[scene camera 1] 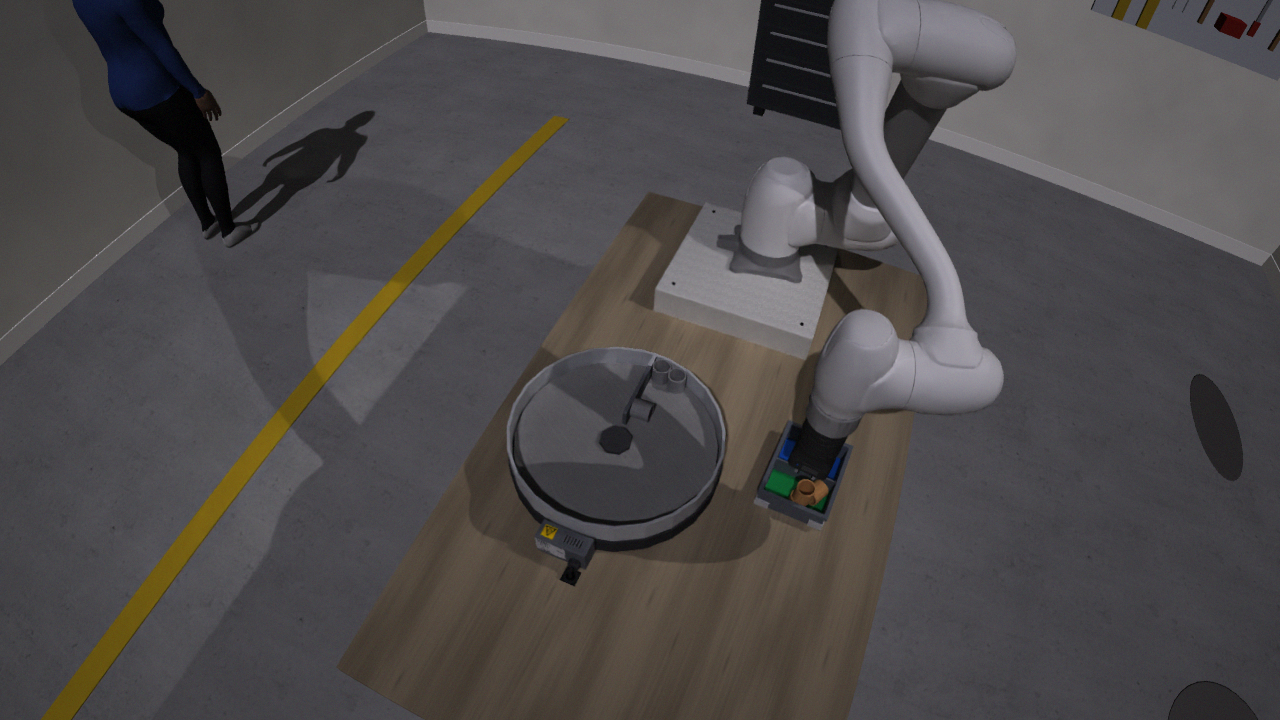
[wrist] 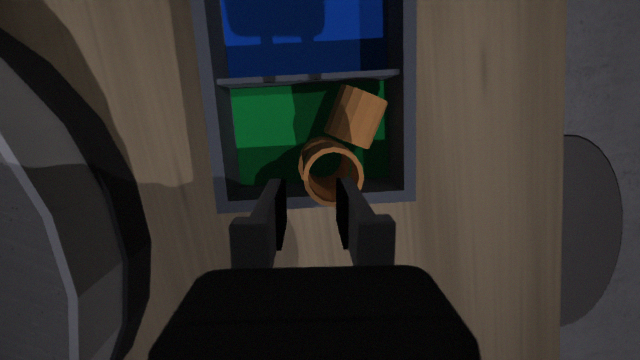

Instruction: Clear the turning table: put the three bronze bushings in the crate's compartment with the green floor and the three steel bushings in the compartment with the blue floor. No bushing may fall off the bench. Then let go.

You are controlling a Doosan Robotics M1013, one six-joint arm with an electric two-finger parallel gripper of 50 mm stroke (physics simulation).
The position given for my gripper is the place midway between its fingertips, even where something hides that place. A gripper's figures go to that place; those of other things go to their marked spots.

My gripper [scene camera 1: 806,471] is 124 cm from the lens. A crate [scene camera 1: 780,479]: 136 cm from the lens.
